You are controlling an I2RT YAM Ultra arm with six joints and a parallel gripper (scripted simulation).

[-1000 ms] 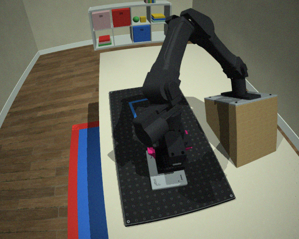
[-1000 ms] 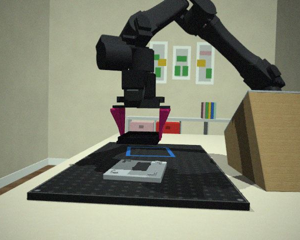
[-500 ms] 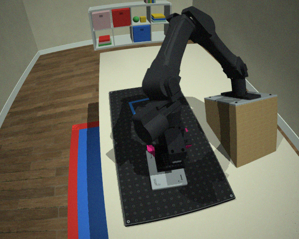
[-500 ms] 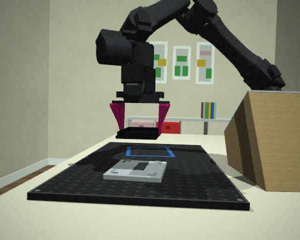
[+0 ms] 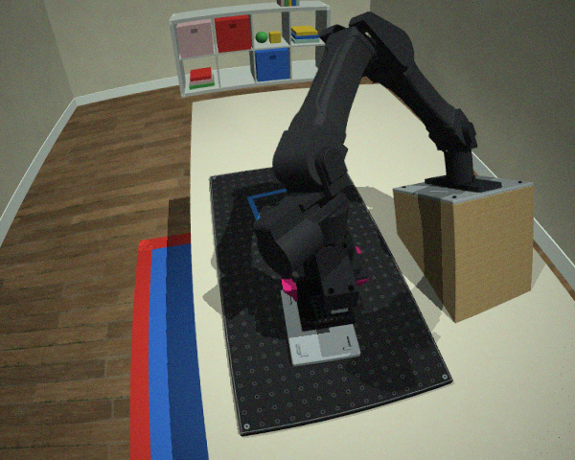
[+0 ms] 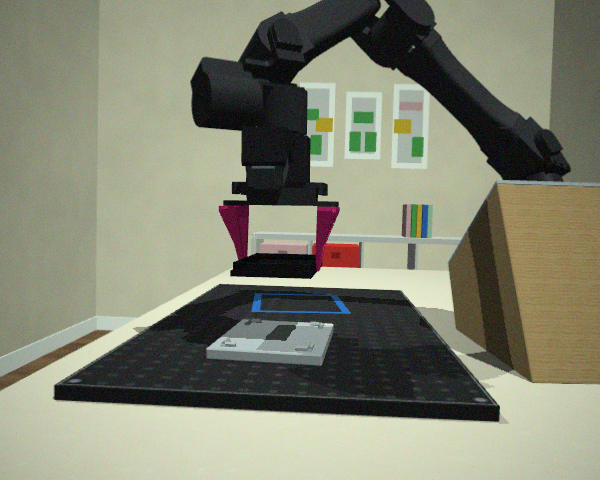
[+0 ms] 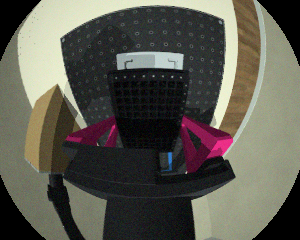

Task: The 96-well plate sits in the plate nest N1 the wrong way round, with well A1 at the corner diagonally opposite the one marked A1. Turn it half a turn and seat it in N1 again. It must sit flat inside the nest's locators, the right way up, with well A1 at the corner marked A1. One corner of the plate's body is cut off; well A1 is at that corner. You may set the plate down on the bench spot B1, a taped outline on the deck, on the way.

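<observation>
Right now the black 96-well plate is right at my hand. The rest, counted from my hand: grey plate nest N1 (90 mm below).
</observation>
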